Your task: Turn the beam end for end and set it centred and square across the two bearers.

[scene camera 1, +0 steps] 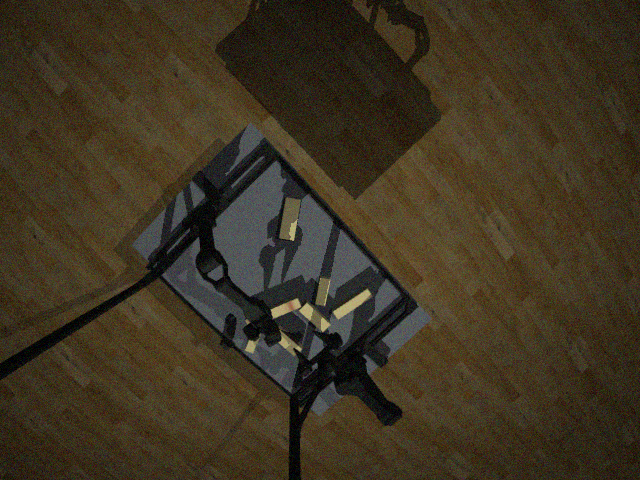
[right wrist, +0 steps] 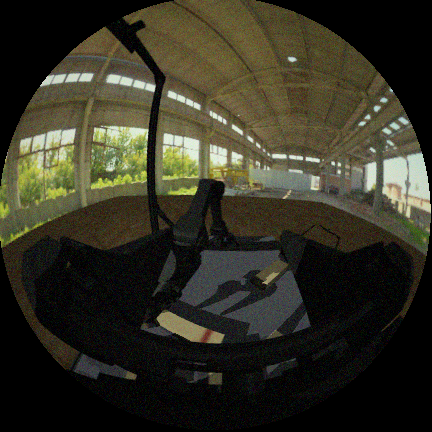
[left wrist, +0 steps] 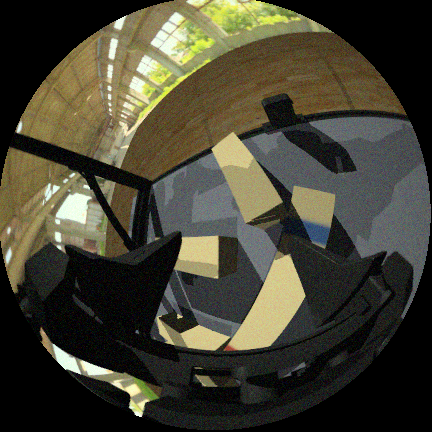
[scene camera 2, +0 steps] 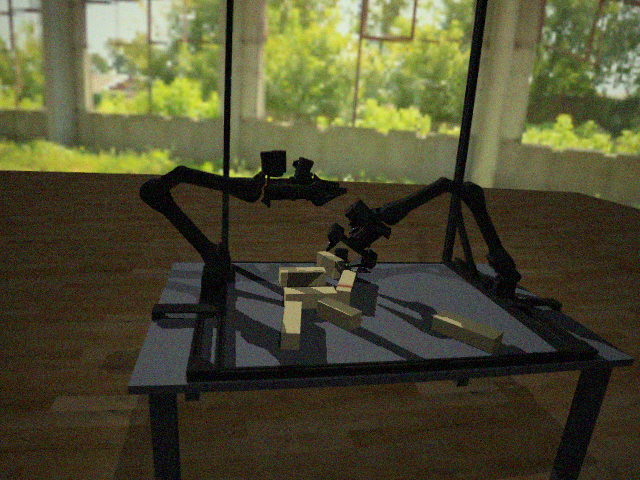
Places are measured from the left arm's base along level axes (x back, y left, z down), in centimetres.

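Where they show: left gripper, between the fingertips: (left wrist: 237,239) (scene camera 2: 336,258); right gripper, between the fingertips: (scene camera 1: 303,340) (right wrist: 228,234) (scene camera 2: 343,187); left arm's base, origin of its link: (scene camera 1: 208,213) (right wrist: 218,243) (scene camera 2: 503,294); right arm's base, origin of its link: (scene camera 1: 353,355) (scene camera 2: 213,298).
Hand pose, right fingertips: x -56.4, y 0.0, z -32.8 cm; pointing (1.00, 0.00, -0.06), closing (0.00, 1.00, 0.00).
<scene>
Each offset is from my right fingertips to the top centre of the thing.
The long pale beam @(dx +6.7, dy -10.7, dz +30.3 cm) (scene camera 1: 283,308) (scene camera 2: 347,279) (left wrist: 272,305) (right wrist: 185,327) has a red band near one end and a blue band near the other; the blue end shows in the left wrist view. My left gripper (scene camera 1: 262,332) (scene camera 2: 351,253) (left wrist: 237,239) is open over the beam's blue half and hides part of it. My right gripper (scene camera 1: 306,343) (scene camera 2: 343,191) is open and high above the table. Two parallel pale blocks, one @(dx -7.5, dy +1.1, dz +30.0 cm) (scene camera 1: 315,316) (scene camera 2: 305,295) and another @(dx -7.2, dy -16.2, dz +30.0 cm) (scene camera 1: 289,342) (scene camera 2: 293,276), lie beside the beam. I cannot tell which blocks are the bearers.
More blocks lie around: one @(dx +3.9, dy -25.6, dz +28.4 cm) (scene camera 1: 251,345) (left wrist: 247,180) near the table edge by my left gripper, one @(dx -1.3, dy +11.6, dz +30.3 cm) (scene camera 1: 323,291) (scene camera 2: 338,312), one @(dx -14.7, dy +17.1, dz +30.3 cm) (scene camera 1: 351,303) (scene camera 2: 291,320), and one @(dx +30.9, dy +23.1, dz +30.9 cm) (scene camera 1: 290,211) (scene camera 2: 467,330) (right wrist: 272,273) farther off. Dark rails frame the table.
</scene>
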